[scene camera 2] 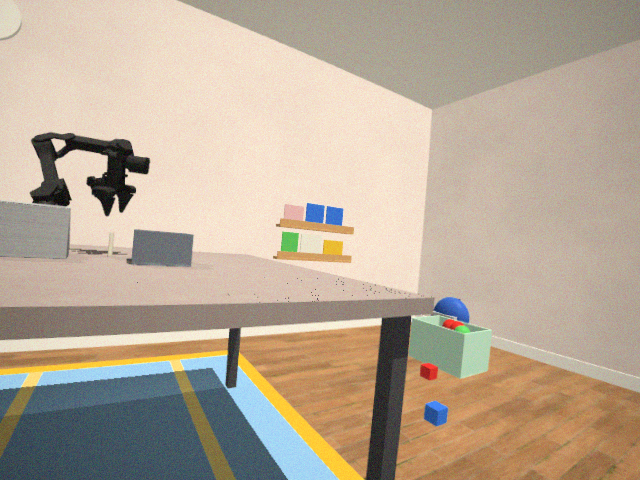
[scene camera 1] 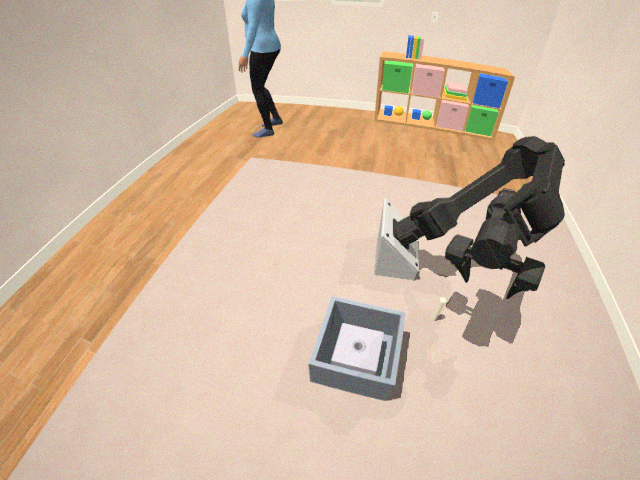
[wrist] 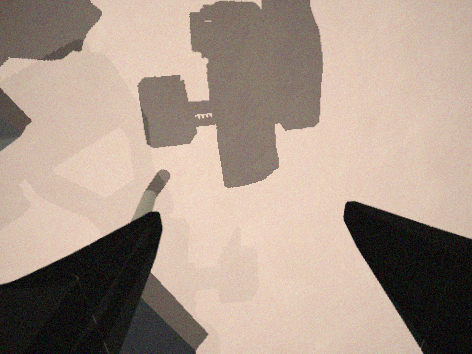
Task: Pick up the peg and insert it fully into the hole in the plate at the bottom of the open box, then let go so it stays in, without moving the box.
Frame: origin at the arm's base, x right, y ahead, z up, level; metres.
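Seen in the pictures: gripper, fingertip midpoint: [scene camera 2: 114,214] [scene camera 1: 486,289] [wrist: 253,215]; arm's base, link origin: [scene camera 2: 42,221] [scene camera 1: 400,234].
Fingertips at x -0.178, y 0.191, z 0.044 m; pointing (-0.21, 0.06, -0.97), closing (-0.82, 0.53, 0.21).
Offsets run from my fingertips to a thing's middle. "spot": to the spot under its first point.
A thin cream peg @[dx +0.079, dy -0.009, dz -0.102 m] [scene camera 1: 438,310] [scene camera 2: 111,244] [wrist: 145,204] stands upright on the table, to the right of the box in scene camera 1. In the wrist view its upper part is hidden behind the left finger. The open grey-blue box @[dx +0.258, dy +0.116, dz -0.094 m] [scene camera 1: 348,381] [scene camera 2: 162,249] [wrist: 159,327] holds a white plate @[dx +0.258, dy +0.116, dz -0.108 m] [scene camera 1: 345,356] with a round, empty hole @[spot: dx +0.257, dy +0.107, dz -0.104 m] [scene camera 1: 358,346]. In the wrist view the box is mostly hidden by the left finger. My gripper [scene camera 1: 488,288] [scene camera 2: 114,212] [wrist: 253,215] is open and empty, pointing down above the table, higher than the peg and off to one side of it.
A light grey wedge-shaped bracket [scene camera 1: 387,258] [scene camera 2: 33,229] stands on the table behind the box and peg in scene camera 1, close to the arm. A person [scene camera 1: 264,51] stands beyond the table. A cubby shelf [scene camera 1: 444,60] is at the back wall.
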